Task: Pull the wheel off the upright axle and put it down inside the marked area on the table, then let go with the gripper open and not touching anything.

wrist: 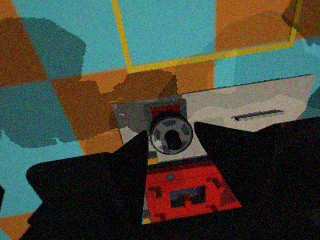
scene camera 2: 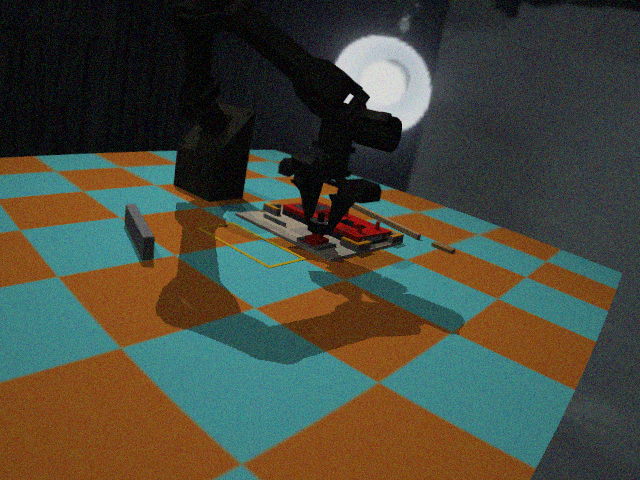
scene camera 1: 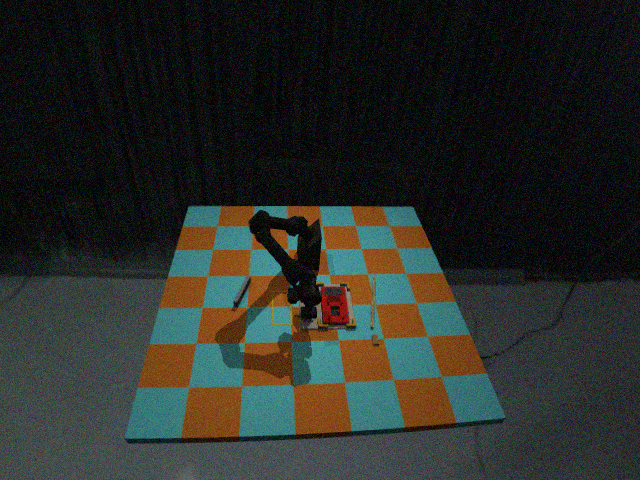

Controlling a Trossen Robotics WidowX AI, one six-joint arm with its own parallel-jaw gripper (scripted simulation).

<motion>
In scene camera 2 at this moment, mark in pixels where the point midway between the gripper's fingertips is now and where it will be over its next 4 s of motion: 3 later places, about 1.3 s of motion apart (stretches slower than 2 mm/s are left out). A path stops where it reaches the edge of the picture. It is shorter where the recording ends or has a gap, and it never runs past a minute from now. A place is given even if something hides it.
My gripper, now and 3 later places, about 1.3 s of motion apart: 318, 226; 319, 221; 321, 213; 324, 195
</motion>
